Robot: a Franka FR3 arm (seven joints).
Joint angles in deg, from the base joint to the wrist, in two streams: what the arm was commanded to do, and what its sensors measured. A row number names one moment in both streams.
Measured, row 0: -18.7 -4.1 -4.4 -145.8 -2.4 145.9 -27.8
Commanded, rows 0 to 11: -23.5 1.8 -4.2 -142.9 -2.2 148.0 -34.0; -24.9 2.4 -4.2 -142.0 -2.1 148.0 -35.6; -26.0 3.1 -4.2 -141.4 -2.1 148.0 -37.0; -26.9 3.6 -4.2 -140.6 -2.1 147.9 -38.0; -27.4 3.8 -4.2 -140.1 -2.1 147.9 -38.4; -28.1 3.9 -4.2 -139.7 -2.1 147.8 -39.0; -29.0 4.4 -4.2 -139.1 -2.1 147.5 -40.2; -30.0 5.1 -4.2 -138.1 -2.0 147.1 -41.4; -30.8 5.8 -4.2 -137.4 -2.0 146.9 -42.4; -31.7 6.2 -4.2 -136.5 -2.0 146.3 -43.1; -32.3 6.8 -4.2 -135.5 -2.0 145.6 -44.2; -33.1 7.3 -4.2 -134.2 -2.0 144.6 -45.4
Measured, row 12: -29.8 2.2 -4.5 -138.3 -2.4 146.1 -41.0
